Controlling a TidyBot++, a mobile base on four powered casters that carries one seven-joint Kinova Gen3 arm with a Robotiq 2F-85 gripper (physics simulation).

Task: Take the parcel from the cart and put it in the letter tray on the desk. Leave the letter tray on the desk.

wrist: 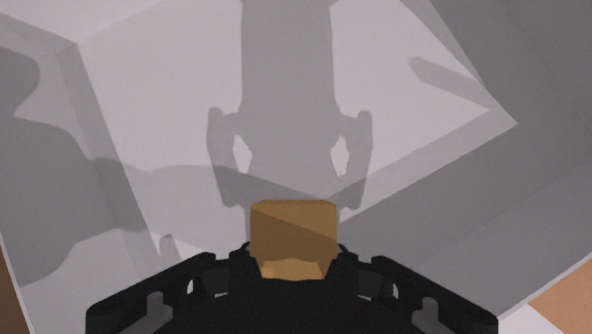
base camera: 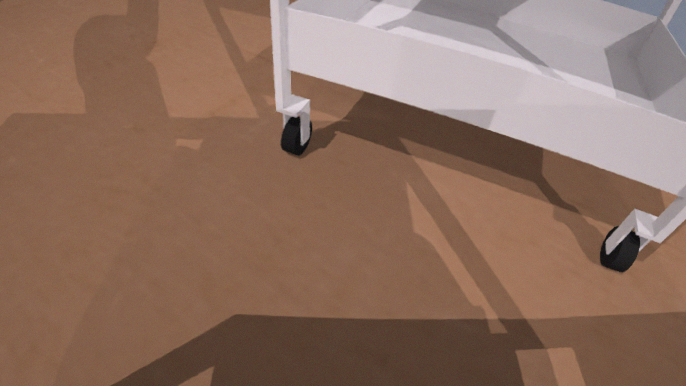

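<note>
The parcel, a small orange-brown box, is at the lower middle of the wrist view, between the two black fingers. My gripper is shut on it, with a finger against its left and right sides. Behind it is the pale tray floor of the white cart. Whether the parcel touches that floor is hard to tell. The gripper does not show in the base view. The desk and the letter tray do not show in either view.
The cart's raised side walls surround the tray area. In the base view its near lower side spans the upper right, with a black caster at the left and another caster at the right. Brown floor lies in front, crossed by shadows.
</note>
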